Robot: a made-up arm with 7 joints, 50 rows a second.
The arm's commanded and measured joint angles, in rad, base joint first. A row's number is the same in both.
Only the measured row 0 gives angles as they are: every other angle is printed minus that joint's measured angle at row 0.
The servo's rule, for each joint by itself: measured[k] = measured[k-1] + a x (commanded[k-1-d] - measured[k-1]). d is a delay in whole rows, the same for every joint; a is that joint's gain. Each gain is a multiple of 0.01, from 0.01 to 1. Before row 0 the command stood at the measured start. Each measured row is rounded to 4 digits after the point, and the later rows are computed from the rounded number. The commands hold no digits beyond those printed.
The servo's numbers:
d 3
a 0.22 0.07 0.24 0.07 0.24 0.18 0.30
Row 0, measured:
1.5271 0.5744 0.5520 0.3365 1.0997 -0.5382 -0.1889
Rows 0 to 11, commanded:
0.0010 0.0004 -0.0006 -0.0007 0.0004 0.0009 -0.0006
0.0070 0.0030 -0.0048 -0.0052 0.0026 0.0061 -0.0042
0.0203 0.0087 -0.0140 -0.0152 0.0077 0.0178 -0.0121
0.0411 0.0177 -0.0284 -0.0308 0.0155 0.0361 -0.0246
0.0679 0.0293 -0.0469 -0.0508 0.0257 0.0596 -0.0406
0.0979 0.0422 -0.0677 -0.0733 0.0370 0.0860 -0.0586
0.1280 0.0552 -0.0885 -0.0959 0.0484 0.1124 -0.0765
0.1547 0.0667 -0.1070 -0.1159 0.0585 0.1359 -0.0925
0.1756 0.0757 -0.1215 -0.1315 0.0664 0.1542 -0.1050
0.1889 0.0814 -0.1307 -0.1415 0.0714 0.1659 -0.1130
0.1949 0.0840 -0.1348 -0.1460 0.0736 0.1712 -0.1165
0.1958 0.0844 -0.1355 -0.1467 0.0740 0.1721 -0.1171
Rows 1 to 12, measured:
0.0000 0.0000 0.0000 0.0000 0.0000 0.0000 0.0000
0.0000 0.0000 0.0000 0.0000 0.0000 0.0000 0.0000
0.0000 0.0000 0.0000 0.0000 0.0000 0.0000 0.0000
0.0002 0.0000 -0.0001 0.0000 0.0001 0.0002 -0.0002
0.0017 0.0002 -0.0012 -0.0004 0.0007 0.0013 -0.0014
0.0058 0.0008 -0.0043 -0.0014 0.0024 0.0043 -0.0046
0.0136 0.0020 -0.0101 -0.0035 0.0055 0.0100 -0.0106
0.0255 0.0039 -0.0189 -0.0068 0.0103 0.0189 -0.0196
0.0414 0.0066 -0.0306 -0.0115 0.0167 0.0310 -0.0313
0.0605 0.0100 -0.0445 -0.0174 0.0243 0.0457 -0.0449
0.0812 0.0140 -0.0595 -0.0243 0.0325 0.0619 -0.0592
0.1020 0.0183 -0.0744 -0.0318 0.0406 0.0785 -0.0729

